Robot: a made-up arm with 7 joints. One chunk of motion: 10 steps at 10 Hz.
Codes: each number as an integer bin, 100 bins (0 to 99) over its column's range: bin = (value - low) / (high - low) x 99, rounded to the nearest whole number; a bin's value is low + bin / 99 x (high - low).
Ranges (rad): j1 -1.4..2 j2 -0.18..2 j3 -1.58..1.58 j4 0..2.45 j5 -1.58..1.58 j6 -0.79..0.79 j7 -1.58..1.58
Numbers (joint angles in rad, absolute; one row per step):
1: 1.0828 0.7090 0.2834 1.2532 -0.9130 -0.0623 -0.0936
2: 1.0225 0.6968 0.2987 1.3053 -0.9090 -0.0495 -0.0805
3: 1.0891 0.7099 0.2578 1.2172 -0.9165 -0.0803 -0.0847
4: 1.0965 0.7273 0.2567 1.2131 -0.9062 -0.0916 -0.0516
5: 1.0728 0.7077 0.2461 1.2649 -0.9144 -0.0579 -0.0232
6: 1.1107 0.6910 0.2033 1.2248 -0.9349 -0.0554 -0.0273
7: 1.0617 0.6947 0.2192 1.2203 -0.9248 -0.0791 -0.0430
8: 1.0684 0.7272 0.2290 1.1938 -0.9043 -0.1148 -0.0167
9: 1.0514 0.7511 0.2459 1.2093 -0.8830 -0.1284 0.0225
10: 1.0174 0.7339 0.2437 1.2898 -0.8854 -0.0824 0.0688
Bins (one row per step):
1: 72 40 58 51 21 46 47
2: 71 40 59 53 21 46 47
3: 72 40 58 49 21 44 47
4: 73 41 58 49 21 44 48
5: 72 40 57 51 21 46 49
6: 73 40 56 49 20 46 49
7: 72 40 56 49 21 45 48
8: 72 41 57 48 21 42 49
9: 71 42 57 49 22 41 50
10: 70 42 57 52 22 44 52

